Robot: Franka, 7 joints.
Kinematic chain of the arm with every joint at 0, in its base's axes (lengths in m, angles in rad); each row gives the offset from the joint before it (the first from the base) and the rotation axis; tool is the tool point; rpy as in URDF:
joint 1: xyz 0 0 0.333 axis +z
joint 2: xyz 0 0 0 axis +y
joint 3: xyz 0 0 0.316 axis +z
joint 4: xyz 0.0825 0 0 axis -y
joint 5: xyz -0.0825 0 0.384 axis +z
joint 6: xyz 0 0 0 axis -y
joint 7: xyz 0.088 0 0 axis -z
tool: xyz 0 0 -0.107 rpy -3.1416 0 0
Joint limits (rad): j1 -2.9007..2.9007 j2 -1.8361..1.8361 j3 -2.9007..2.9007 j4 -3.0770..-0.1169 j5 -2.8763..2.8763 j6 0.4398..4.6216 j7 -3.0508..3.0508
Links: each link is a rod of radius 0.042 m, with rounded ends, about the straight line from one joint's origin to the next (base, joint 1, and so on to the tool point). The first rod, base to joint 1, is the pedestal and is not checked.
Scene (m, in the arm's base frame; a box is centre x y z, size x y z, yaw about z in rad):
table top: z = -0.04
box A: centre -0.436 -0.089 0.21 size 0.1 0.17 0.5 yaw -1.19
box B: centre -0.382 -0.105 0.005 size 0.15 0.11 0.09 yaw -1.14
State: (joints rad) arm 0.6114 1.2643 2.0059 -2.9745 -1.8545 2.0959 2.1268
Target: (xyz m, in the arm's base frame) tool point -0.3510 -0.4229 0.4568
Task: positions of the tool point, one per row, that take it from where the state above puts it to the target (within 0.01 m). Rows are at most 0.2 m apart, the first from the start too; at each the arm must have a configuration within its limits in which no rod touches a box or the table.
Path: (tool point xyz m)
1: -0.3574 0.1377 0.4454
2: -0.3931 0.1506 0.5607
3: -0.4032 0.1556 0.6774
4: -0.3916 0.1670 0.7821
5: -0.3702 0.1951 0.8636
6: -0.3581 0.0306 0.8879
7: -0.3540 -0.1331 0.8530
8: -0.3554 -0.2751 0.7613
9: -0.3567 -0.3765 0.6232
10: -0.3510 -0.4229 0.4568

